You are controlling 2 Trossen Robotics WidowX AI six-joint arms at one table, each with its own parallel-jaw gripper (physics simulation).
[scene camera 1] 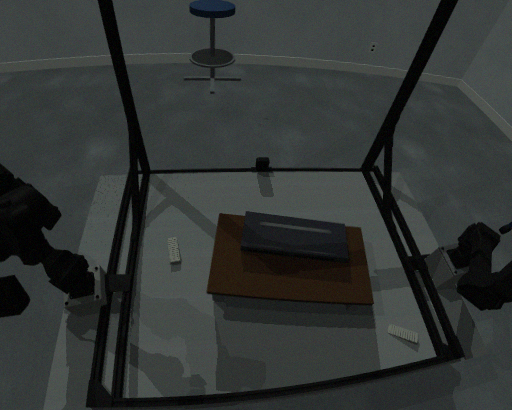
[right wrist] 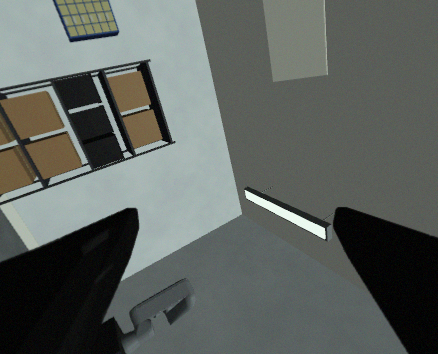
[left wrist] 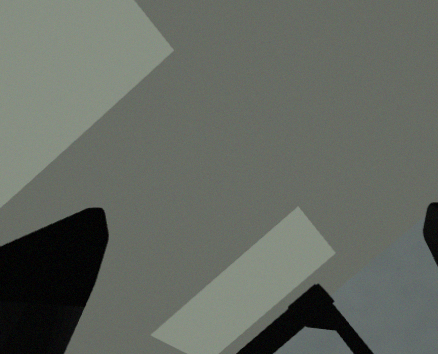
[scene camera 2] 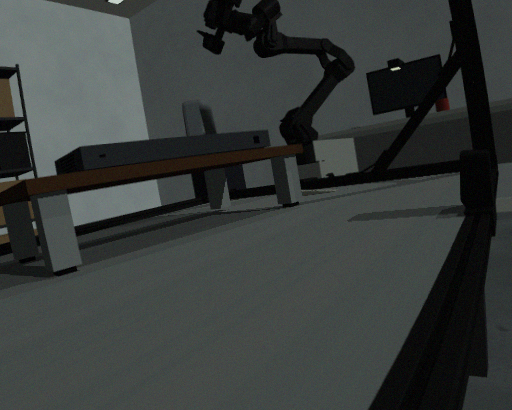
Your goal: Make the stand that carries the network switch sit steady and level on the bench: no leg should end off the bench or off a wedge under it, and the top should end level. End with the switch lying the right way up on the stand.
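Places are measured from the left arm's base along level axes (x left, y back, z up), in metres.
Pixels of known places: left gripper, fingertip midpoint: [left wrist: 261, 220]; right gripper, fingertip midpoint: [right wrist: 237, 216] [scene camera 2: 203, 16]; left arm's base, origin of the base link: [scene camera 1: 458, 258]; right arm's base, origin of the base link: [scene camera 1: 81, 285] [scene camera 2: 305, 164].
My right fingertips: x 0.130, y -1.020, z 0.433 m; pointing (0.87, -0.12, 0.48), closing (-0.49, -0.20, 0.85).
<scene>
Ahead of a thing's pixels: the offset from my right fingertips to its top centre.
The stand [scene camera 1: 279, 281] [scene camera 2: 173, 164] has a brown top and grey legs @(dx -0.354, dy +0.339, dz -0.458 m) [scene camera 2: 287, 181] and stands in the middle of the bench. The dark network switch @(dx -0.273, dy +0.516, dz -0.416 m) [scene camera 1: 295, 236] [scene camera 2: 165, 150] lies flat on its back half. One white ribbed wedge @(dx -0.333, dy +0.176, dz -0.532 m) [scene camera 1: 174, 249] lies on the bench left of the stand. A second wedge @(dx +0.022, dy +0.794, dz -0.532 m) [scene camera 1: 403, 333] lies at the front right. My right gripper [scene camera 2: 214, 38] [right wrist: 235, 214] is open and empty, raised high above the bench and pointing at the wall. My left gripper is open; only one finger [left wrist: 73, 263] shows, against the ceiling.
A black frame [scene camera 1: 132, 134] [scene camera 1: 401, 102] rings the bench, with a small camera block [scene camera 1: 262, 163] on its back rail. The arm bases sit at the left edge [scene camera 1: 75, 276] and the right edge [scene camera 1: 445, 264]. A blue stool [scene camera 1: 212, 10] stands far behind. A monitor [scene camera 2: 402, 83] stands beyond the bench.
</scene>
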